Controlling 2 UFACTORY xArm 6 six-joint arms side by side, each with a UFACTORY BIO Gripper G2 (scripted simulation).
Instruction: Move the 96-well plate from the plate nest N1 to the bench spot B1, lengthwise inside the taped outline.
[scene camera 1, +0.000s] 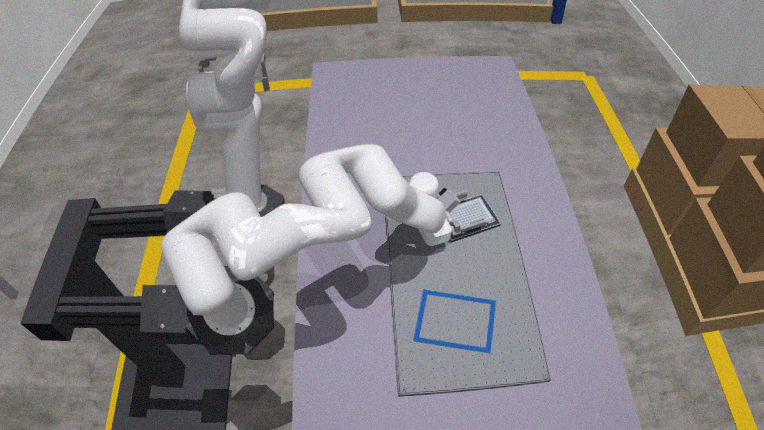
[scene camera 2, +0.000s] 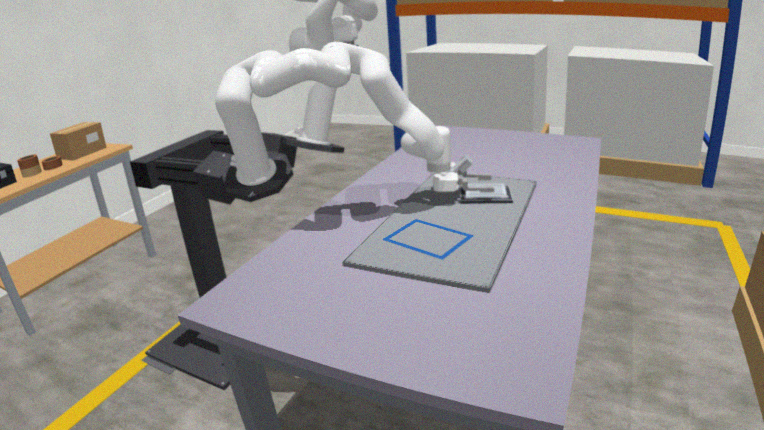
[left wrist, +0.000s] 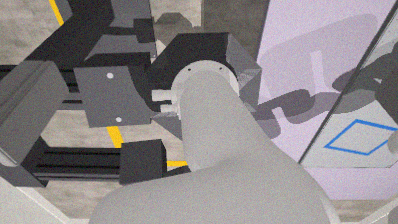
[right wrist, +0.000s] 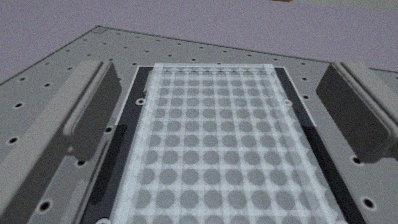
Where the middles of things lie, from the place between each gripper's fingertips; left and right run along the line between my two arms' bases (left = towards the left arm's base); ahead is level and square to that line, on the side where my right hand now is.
The clear 96-well plate (scene camera 1: 478, 210) is 30 mm below my right hand.
I see the clear 96-well plate 620 mm ahead of my left hand, 180 mm to the right of it and 370 mm below it.
